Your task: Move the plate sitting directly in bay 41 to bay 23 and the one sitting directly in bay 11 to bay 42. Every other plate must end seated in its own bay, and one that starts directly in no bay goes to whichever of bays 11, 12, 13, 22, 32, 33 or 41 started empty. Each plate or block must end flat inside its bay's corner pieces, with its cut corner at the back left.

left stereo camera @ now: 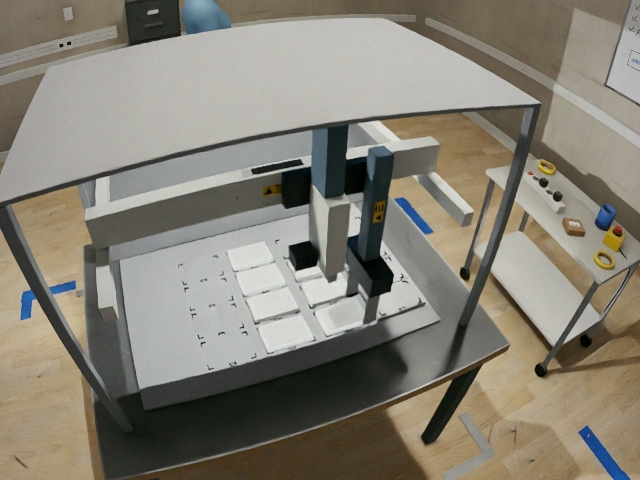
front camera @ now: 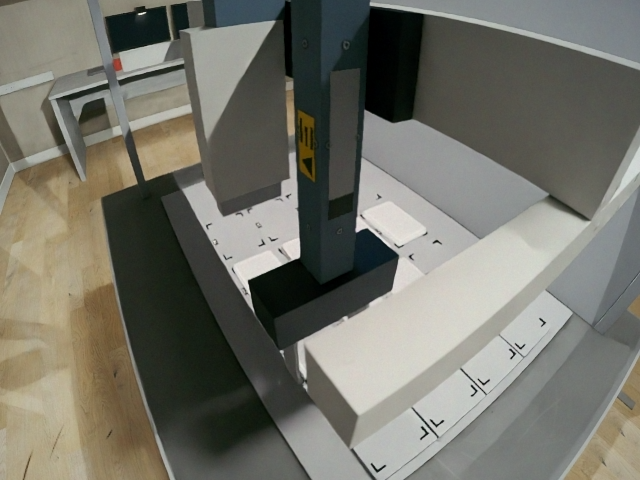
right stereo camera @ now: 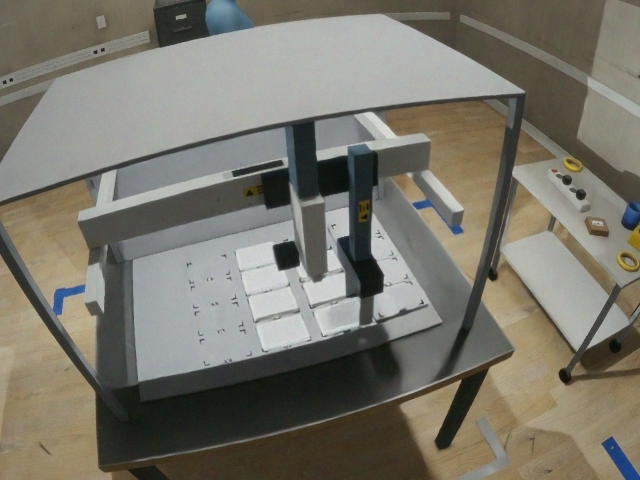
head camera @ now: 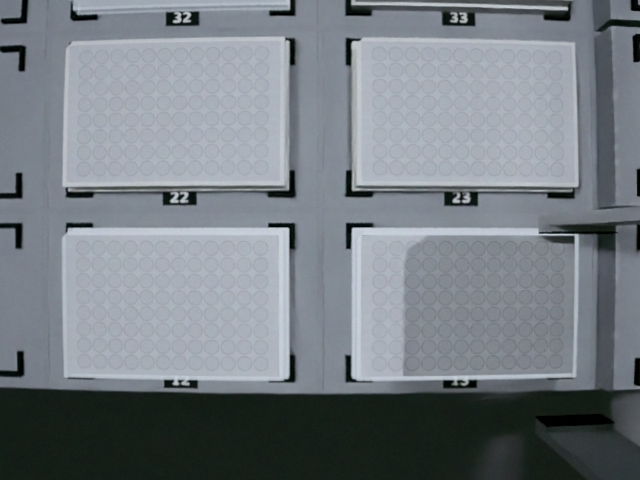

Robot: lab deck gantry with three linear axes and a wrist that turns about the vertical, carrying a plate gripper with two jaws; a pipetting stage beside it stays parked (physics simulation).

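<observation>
White plates stand in bay 12, bay 13, bay 22 and bay 23. The plate in bay 42 stands at the back. My gripper is open and empty, raised over the right part of the bay 13 plate. Its two jaws stand apart at the right of the head view. Its shadow covers most of that plate. The front beam hides part of the gripper in the front view.
Further plates show in bay 32 and bay 33, the latter partly hidden by the parked pipetting stage. Bay 11 and the other bays of the left column show bare corner marks. The white beam crosses the front view.
</observation>
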